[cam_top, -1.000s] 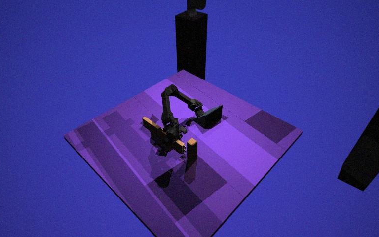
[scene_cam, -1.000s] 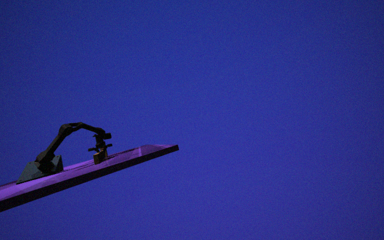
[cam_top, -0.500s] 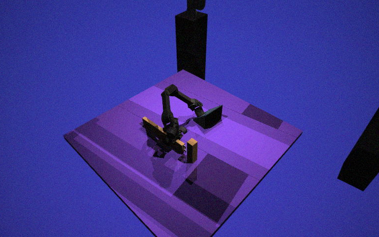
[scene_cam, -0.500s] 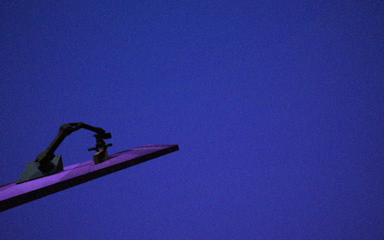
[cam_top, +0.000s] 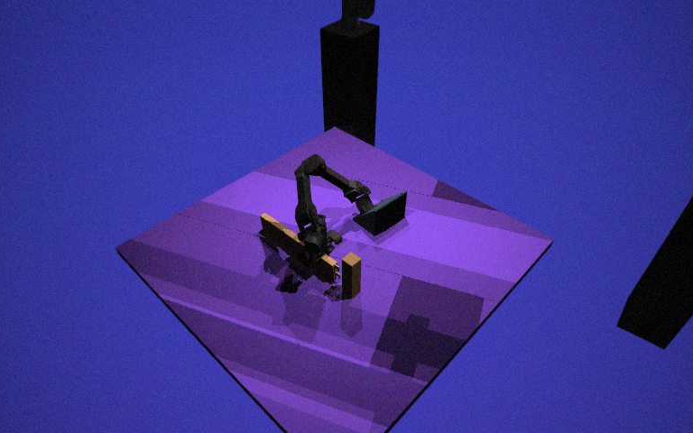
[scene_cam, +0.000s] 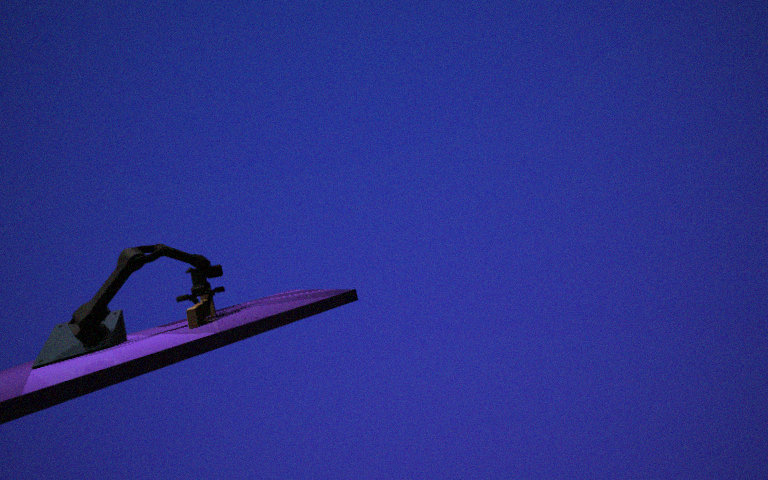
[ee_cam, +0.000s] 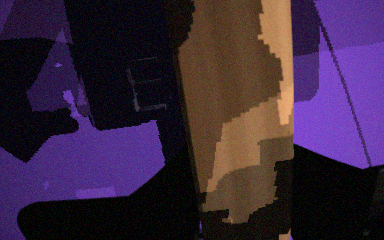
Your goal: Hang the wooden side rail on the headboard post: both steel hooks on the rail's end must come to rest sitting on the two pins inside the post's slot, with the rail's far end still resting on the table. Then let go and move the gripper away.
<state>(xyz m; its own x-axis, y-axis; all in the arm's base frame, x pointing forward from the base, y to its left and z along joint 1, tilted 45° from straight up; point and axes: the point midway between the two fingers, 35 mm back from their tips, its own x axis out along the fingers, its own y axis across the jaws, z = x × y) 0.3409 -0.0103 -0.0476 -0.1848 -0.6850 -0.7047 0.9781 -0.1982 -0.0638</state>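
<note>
The wooden headboard post is 20 mm ahead of my gripper tip, 160 mm to the left of it and 40 mm above it.
</note>
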